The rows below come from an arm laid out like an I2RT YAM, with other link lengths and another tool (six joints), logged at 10 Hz.
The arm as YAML. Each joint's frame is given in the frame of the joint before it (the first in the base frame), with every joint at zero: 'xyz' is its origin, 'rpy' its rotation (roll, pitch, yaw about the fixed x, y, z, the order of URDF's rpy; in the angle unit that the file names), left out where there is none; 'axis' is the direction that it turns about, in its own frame. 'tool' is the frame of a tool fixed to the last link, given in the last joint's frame.
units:
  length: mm
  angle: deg
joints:
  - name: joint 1
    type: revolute
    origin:
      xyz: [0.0, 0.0, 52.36]
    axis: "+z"
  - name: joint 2
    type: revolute
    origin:
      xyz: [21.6, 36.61, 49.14]
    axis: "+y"
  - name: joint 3
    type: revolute
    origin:
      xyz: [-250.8, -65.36, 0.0]
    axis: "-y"
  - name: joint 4
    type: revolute
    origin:
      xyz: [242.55, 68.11, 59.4]
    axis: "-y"
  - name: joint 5
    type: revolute
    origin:
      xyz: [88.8, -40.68, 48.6]
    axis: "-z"
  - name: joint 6
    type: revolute
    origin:
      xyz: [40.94, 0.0, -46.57]
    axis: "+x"
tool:
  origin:
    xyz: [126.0, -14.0, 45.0]
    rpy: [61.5, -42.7, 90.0]
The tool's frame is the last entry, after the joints.
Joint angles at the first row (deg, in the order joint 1, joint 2, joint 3, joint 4, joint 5, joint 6):
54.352 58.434 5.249 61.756 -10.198 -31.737
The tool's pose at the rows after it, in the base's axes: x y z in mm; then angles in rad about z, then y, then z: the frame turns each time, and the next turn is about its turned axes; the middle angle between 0 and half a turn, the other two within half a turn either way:
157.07 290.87 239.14 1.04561 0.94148 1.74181
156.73 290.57 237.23 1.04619 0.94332 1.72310
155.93 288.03 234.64 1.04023 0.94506 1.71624
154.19 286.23 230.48 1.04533 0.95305 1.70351
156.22 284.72 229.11 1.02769 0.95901 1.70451
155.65 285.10 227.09 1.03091 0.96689 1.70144
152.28 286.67 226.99 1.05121 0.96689 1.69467
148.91 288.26 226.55 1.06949 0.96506 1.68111
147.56 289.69 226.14 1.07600 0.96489 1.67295
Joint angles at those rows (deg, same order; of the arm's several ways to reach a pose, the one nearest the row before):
54.667 59.653 5.867 61.787 -9.849 -33.339
54.896 59.562 5.560 61.812 -9.151 -34.331
55.020 58.813 4.727 61.759 -8.506 -34.752
55.032 57.929 3.895 61.203 -8.444 -35.401
55.089 57.190 3.708 60.293 -7.414 -35.508
55.180 56.861 3.617 59.592 -7.427 -35.683
55.432 56.839 3.627 59.552 -8.149 -35.925
55.895 57.119 3.539 59.992 -8.360 -36.539
56.314 57.562 3.594 60.366 -8.092 -36.958

